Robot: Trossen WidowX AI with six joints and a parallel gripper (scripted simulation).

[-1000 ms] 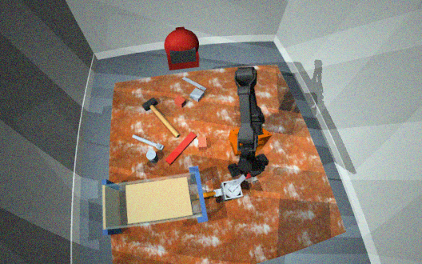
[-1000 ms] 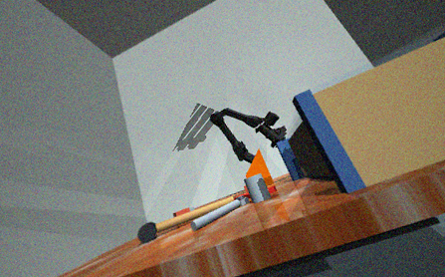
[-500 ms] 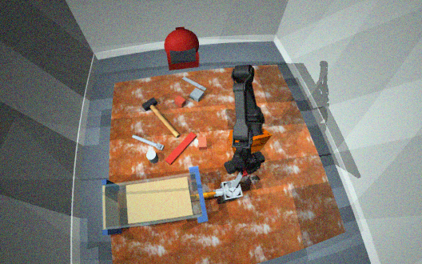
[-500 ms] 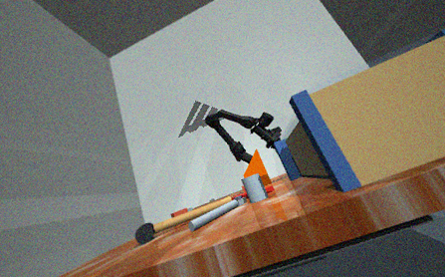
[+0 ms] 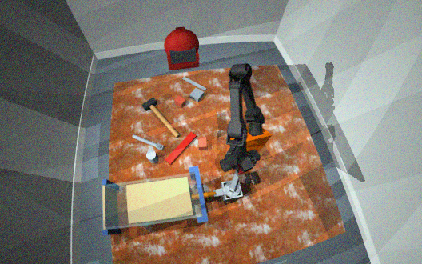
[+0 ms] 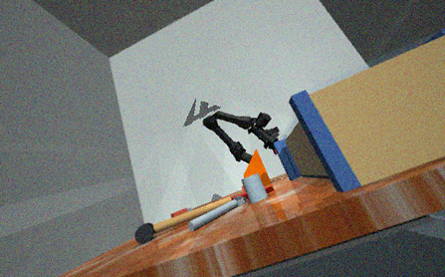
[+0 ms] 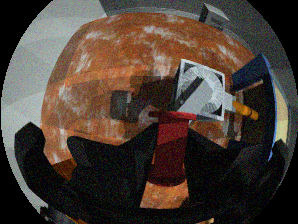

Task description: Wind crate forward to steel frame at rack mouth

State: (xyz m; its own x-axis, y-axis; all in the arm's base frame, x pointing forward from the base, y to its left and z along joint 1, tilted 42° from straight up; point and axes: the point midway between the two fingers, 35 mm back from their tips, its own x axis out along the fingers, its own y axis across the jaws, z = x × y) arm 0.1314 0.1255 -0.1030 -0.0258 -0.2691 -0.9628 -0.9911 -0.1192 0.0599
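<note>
The red-knobbed winch handle is 30 mm below my gripper tip, 20 mm to the left of it and 20 mm ahead of it. Round my gripper tip: red knob: 20 mm to the right; then blue steel frame: 210 mm ahead, 70 mm to the left, 30 mm below; then winch: 100 mm below, 60 mm to the left, 40 mm ahead.
</note>
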